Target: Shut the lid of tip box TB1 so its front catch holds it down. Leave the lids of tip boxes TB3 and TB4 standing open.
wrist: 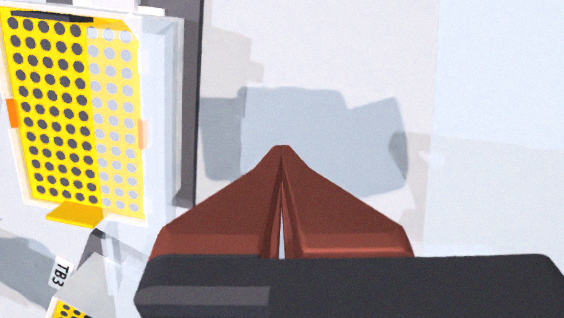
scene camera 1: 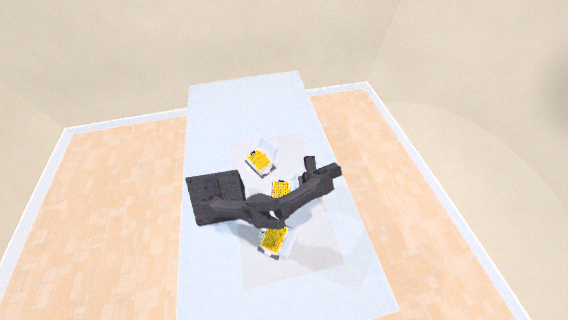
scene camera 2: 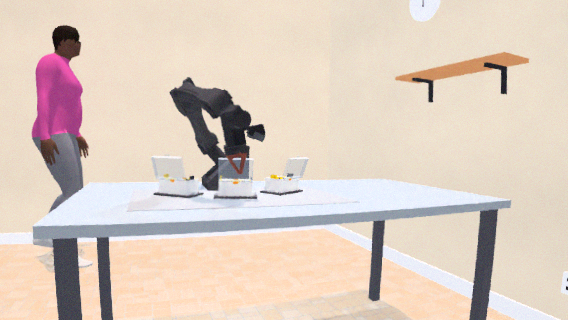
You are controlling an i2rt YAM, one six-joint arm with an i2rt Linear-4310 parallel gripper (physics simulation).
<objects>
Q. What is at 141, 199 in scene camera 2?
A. A pale mat.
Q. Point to a pale mat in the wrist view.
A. At 352, 95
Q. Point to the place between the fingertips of my gripper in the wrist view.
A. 281, 158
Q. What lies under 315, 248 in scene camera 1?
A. A pale mat.
</objects>
